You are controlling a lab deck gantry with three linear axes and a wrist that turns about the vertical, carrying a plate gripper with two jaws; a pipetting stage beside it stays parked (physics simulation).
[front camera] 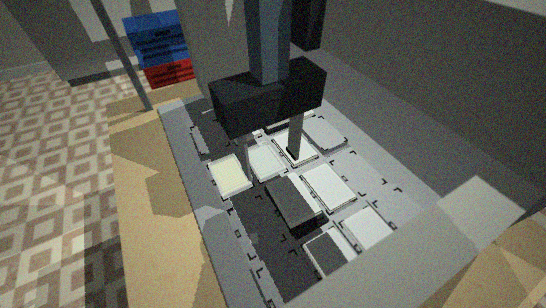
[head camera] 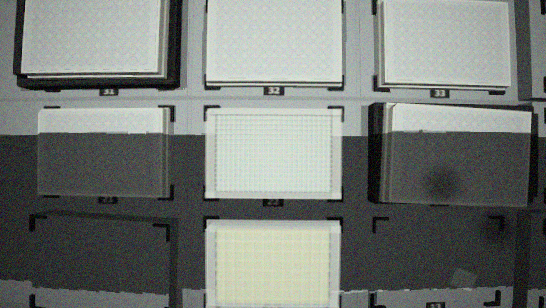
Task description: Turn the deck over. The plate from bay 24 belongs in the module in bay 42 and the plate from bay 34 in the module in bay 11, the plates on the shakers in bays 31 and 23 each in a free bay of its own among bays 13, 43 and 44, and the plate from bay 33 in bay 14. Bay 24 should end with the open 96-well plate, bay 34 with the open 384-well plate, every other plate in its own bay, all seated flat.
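Where they show: gripper, between the fingertips: (front camera: pixel 270 164); robot's base, origin of its link: (front camera: pixel 192 132) (head camera: pixel 51 297).
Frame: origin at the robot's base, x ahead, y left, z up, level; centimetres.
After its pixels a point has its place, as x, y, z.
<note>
My gripper (front camera: pixel 272 170) @[35.8, 10.5, 15.6] is open and empty, its jaws above the deck around bay 22; they do not show in the head view. The pale fine-grid plate (front camera: pixel 265 161) @[24.1, 15.0, 1.4] (head camera: pixel 273 154) @[22.8, 14.9, 1.4] lies in bay 22, the yellow gridded plate (front camera: pixel 229 175) @[23.7, 4.1, 1.4] (head camera: pixel 273 265) @[22.9, 4.8, 1.4] in bay 12. Lidded plates lie in bay 33 (front camera: pixel 327 186) @[39.6, 25.2, 1.4] (head camera: pixel 447 45) @[39.0, 25.2, 1.4], bay 34 (front camera: pixel 369 227) @[53.5, 25.8, 2.9] and bay 24 (front camera: pixel 327 254) @[53.6, 14.0, 2.9]. The bay 23 shaker's plate (front camera: pixel 292 202) @[40.1, 13.9, 3.7] (head camera: pixel 460 165) @[38.5, 14.1, 3.7] looks slightly turned; another plate (head camera: pixel 92 37) @[7.3, 24.8, 3.7] is on the bay 31 shaker. The bay 11 module (front camera: pixel 200 141) @[7.5, 1.0, 1.9] (head camera: pixel 100 250) @[6.9, 6.0, 1.9] and bay 42 module (front camera: pixel 325 134) @[23.9, 36.6, 1.9] bear no plate.
Lidded plates also lie in bay 32 (front camera: pixel 308 147) @[25.6, 28.9, 1.4] (head camera: pixel 274 40) @[22.8, 25.3, 1.4] and bay 21 (head camera: pixel 102 162) @[6.9, 14.1, 1.4]. Bay 13's corner marks show right of the yellow plate in the head view. A dark parked stage (front camera: pixel 309 25) stands behind the gripper. Blue and red boxes stand beyond the deck.
</note>
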